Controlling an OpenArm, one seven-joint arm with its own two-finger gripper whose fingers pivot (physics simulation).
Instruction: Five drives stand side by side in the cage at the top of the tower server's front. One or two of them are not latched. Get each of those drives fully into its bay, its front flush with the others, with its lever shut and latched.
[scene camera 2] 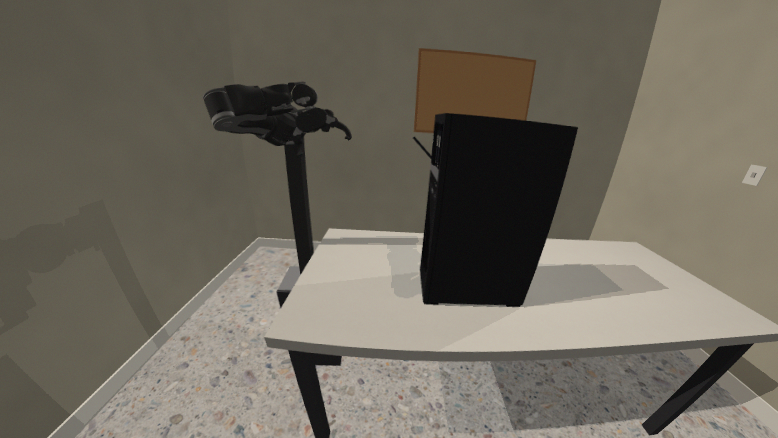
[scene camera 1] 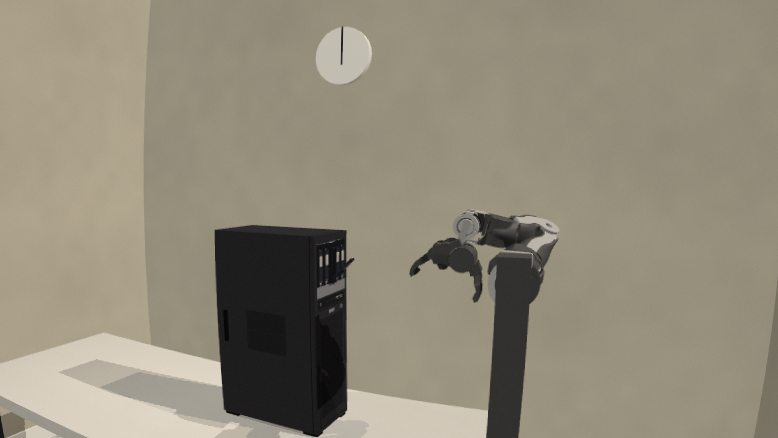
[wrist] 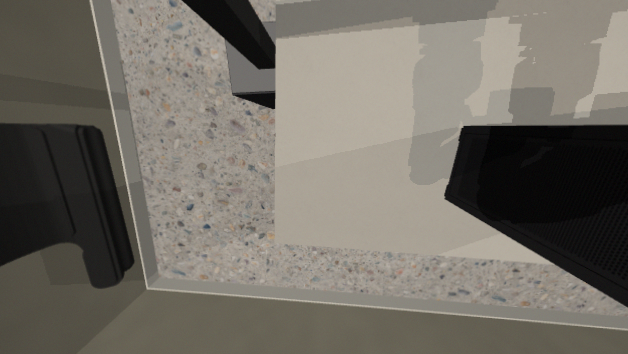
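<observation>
The black tower server (scene camera 1: 266, 315) (scene camera 2: 500, 212) (wrist: 575, 190) stands upright on the table. Its top cage holds the side-by-side drives (scene camera 1: 324, 263), with light labels on several fronts. One lever (scene camera 1: 348, 263) (scene camera 2: 422, 147) sticks out and up from the cage, hinged low; it seems to belong to the dark middle drive. Whether that drive stands proud of the others is too small to tell. The other levers look shut. My gripper (scene camera 1: 445, 285) is open and empty, in front of the server at about cage height, well apart from the lever. One finger shows at the wrist view's left edge.
The white table (scene camera 1: 48, 380) (scene camera 2: 348, 310) (wrist: 340, 200) carries the server. The arm's dark post (scene camera 1: 509, 348) (scene camera 2: 298, 201) stands off the table's end on the server's front side. A wall clock (scene camera 1: 353, 57) and an orange board (scene camera 2: 473, 87) hang on the walls.
</observation>
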